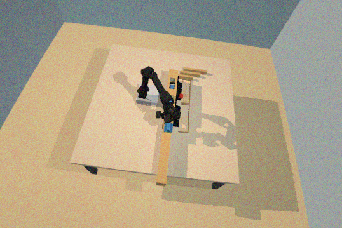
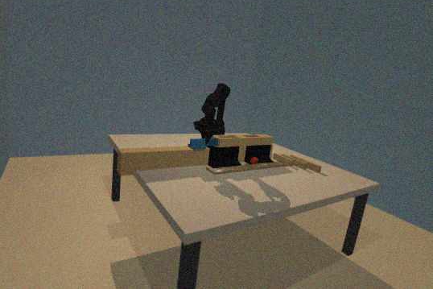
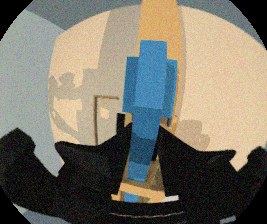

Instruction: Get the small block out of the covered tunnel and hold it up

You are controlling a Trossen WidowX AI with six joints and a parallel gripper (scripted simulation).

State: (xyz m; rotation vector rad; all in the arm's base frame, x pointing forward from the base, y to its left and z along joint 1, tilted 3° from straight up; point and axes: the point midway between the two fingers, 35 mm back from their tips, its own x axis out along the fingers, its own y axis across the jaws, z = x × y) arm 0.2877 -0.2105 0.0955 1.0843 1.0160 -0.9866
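My gripper tip is 1 cm short of the wooden tunnel, 5 cm to the right of it and 5 cm above it. From my gripper tip the other things lie so: small red block: 3 cm ahead, 33 cm to the left, 10 cm below.
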